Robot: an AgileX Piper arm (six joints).
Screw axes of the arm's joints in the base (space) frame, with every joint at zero. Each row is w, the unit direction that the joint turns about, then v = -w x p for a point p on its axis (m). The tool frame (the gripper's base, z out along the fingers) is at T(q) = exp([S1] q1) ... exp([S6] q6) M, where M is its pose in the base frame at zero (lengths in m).
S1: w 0 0 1 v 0 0 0
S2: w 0 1 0 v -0.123 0 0
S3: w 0 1 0 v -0.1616 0 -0.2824
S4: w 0.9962 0 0.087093 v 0 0.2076 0
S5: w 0 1 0 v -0.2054 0 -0.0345
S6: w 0.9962 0 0.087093 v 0 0.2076 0
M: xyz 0.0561 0 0.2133 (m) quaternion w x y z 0.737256 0 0.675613 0
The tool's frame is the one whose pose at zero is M.
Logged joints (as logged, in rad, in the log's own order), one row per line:
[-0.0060 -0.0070 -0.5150 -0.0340 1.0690 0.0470]
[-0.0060 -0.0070 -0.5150 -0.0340 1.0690 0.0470]
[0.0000 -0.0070 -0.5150 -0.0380 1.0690 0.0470]
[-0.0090 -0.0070 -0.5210 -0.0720 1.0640 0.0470]
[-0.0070 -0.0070 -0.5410 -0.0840 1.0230 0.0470]
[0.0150 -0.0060 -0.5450 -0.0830 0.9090 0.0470]
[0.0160 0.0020 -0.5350 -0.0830 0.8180 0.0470]
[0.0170 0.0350 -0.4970 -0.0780 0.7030 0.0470]
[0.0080 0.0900 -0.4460 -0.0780 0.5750 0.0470]
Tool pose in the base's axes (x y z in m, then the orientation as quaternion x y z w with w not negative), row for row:
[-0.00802 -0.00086 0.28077 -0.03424 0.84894 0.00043 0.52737]
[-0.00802 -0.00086 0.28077 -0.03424 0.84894 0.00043 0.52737]
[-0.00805 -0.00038 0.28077 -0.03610 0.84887 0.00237 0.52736]
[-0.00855 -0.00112 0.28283 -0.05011 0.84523 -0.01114 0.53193]
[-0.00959 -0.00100 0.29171 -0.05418 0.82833 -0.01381 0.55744]
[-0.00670 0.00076 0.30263 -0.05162 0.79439 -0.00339 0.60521]
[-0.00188 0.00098 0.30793 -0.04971 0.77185 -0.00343 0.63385]
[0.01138 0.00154 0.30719 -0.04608 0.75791 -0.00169 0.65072]
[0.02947 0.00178 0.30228 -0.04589 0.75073 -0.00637 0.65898]
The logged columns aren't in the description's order. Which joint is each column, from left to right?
Columns, left to right: q4, q2, q3, q6, q5, q1.
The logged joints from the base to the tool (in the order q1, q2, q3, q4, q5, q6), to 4 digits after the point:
[0.0470 -0.0070 -0.5150 -0.0060 1.0690 -0.0340]
[0.0470 -0.0070 -0.5150 -0.0060 1.0690 -0.0340]
[0.0470 -0.0070 -0.5150 0.0000 1.0690 -0.0380]
[0.0470 -0.0070 -0.5210 -0.0090 1.0640 -0.0720]
[0.0470 -0.0070 -0.5410 -0.0070 1.0230 -0.0840]
[0.0470 -0.0060 -0.5450 0.0150 0.9090 -0.0830]
[0.0470 0.0020 -0.5350 0.0160 0.8180 -0.0830]
[0.0470 0.0350 -0.4970 0.0170 0.7030 -0.0780]
[0.0470 0.0900 -0.4460 0.0080 0.5750 -0.0780]

